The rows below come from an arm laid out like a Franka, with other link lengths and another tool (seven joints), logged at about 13 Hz.
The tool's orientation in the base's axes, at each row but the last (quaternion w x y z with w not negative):
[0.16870 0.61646 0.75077 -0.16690]
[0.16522 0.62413 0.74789 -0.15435]
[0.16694 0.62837 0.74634 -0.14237]
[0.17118 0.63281 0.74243 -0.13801]
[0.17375 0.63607 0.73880 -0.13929]
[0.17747 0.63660 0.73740 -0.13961]
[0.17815 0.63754 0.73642 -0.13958]
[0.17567 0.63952 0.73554 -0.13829]
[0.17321 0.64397 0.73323 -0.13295]
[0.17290 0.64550 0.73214 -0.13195]
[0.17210 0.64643 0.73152 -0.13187]
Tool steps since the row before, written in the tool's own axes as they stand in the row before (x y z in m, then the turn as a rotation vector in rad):
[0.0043 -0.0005 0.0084 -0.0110 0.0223 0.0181]
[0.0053 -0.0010 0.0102 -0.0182 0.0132 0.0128]
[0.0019 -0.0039 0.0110 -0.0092 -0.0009 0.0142]
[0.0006 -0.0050 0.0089 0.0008 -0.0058 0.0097]
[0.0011 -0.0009 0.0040 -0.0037 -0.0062 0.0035]
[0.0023 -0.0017 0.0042 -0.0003 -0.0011 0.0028]
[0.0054 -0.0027 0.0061 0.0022 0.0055 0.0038]
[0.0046 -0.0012 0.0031 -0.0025 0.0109 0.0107]
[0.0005 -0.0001 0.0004 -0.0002 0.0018 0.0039]
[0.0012 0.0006 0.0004 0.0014 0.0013 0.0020]
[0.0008 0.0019 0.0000 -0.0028 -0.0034 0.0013]
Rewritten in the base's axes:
[-0.0009 -0.0002 -0.0094 0.0248 -0.0138 -0.0120]
[-0.0013 0.0000 -0.0115 0.0167 -0.0194 -0.0038]
[-0.0034 -0.0036 -0.0107 0.0015 -0.0143 -0.0089]
[-0.0043 -0.0040 -0.0084 -0.0051 -0.0043 -0.0092]
[-0.0007 -0.0009 -0.0041 -0.0054 -0.0057 -0.0016]
[-0.0016 0.0000 -0.0048 -0.0008 -0.0016 -0.0024]
[-0.0028 0.0018 -0.0079 0.0055 0.0011 -0.0043]
[-0.0015 0.0026 -0.0048 0.0120 -0.0052 -0.0083]
[-0.0001 0.0003 -0.0006 0.0021 -0.0016 -0.0034]
[0.0005 0.0010 -0.0009 0.0013 0.0006 -0.0024]
[0.0018 0.0010 -0.0003 -0.0030 -0.0035 -0.0001]

